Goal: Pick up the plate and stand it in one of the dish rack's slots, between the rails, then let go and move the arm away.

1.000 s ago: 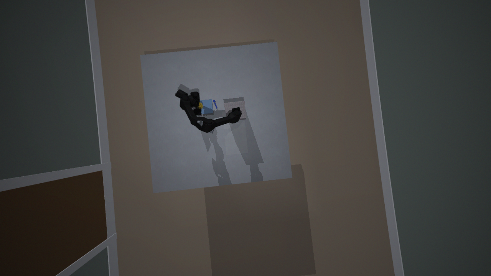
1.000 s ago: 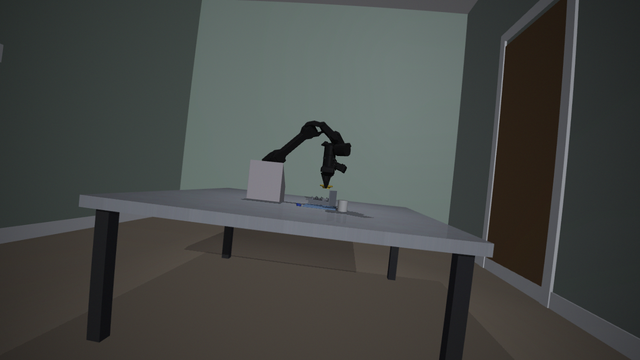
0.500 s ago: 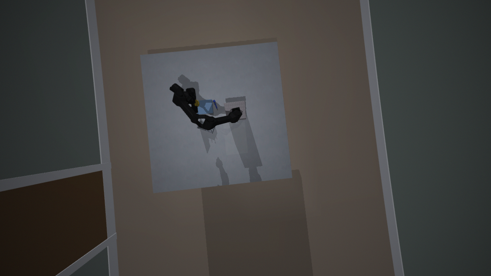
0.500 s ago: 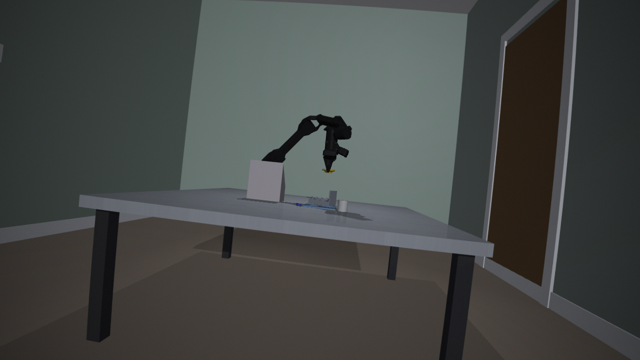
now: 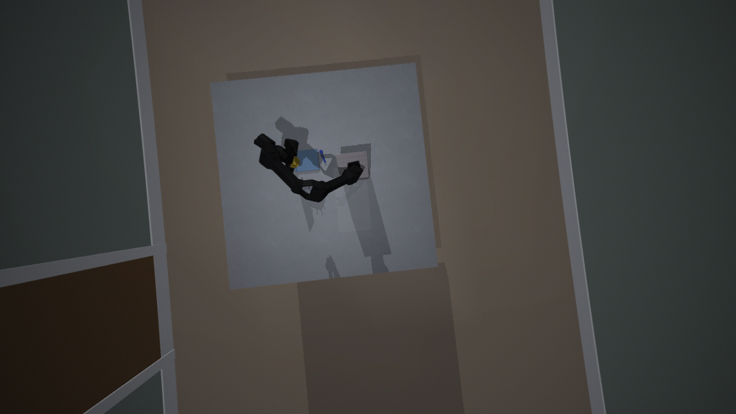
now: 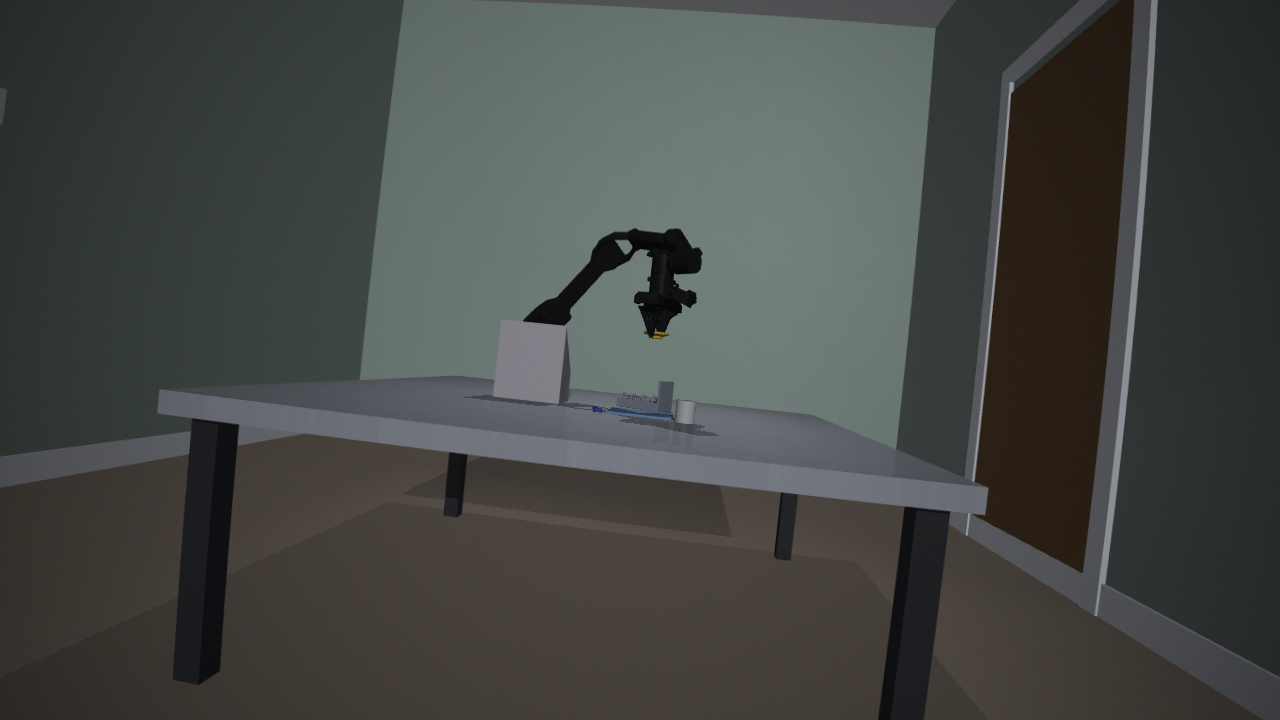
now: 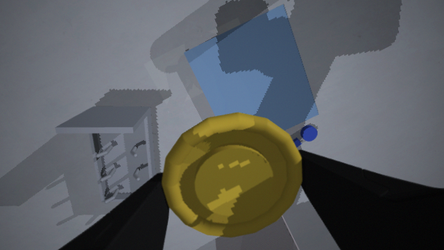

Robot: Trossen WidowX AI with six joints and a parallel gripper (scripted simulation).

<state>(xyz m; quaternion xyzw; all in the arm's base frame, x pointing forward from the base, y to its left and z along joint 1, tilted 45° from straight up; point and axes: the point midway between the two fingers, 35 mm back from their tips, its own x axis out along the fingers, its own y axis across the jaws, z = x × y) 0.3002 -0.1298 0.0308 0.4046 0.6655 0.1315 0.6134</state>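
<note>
Right now the grey dish rack is 16 cm below my gripper tip, 14 cm to the left of it and 1 cm behind it. The rest, counted from my gripper tip: white cup 16 cm below, 14 cm to the right, 8 cm ahead; yellow plate 1 cm above; blue mat 18 cm below, 6 cm to the right, 2 cm behind.
</note>
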